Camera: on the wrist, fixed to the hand. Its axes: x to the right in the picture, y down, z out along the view.
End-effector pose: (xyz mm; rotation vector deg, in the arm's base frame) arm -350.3 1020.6 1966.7 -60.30 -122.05 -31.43
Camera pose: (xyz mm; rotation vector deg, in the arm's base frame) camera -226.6 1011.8 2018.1 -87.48 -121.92 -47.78
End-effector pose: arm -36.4 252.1 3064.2 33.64 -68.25 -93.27
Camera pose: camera 86.3 231.2 3114.4 5.15 -56.79 -100.08
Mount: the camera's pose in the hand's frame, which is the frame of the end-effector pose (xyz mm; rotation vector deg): -20.5 98.5 -88.8 -22.22 -11.08 9.01
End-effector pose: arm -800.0 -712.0 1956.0 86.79 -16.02 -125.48
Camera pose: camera -687.1 -780.1 1980.8 59.58 -1.59 -121.22
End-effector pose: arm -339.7 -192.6 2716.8 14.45 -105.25 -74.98
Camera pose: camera -233.6 -198.4 2798.8 -13.09 -95.93 -90.78
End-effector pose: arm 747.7 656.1 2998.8 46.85 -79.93 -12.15
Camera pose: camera 793.4 772.5 3047.4 21.31 -87.57 -24.83
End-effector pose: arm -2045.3 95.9 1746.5 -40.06 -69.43 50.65
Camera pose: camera -1980.4 127.4 1633.3 -60.14 -88.18 49.77
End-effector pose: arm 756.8 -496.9 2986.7 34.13 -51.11 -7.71
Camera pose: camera 798.8 -369.5 2983.3 8.68 -60.91 -12.57
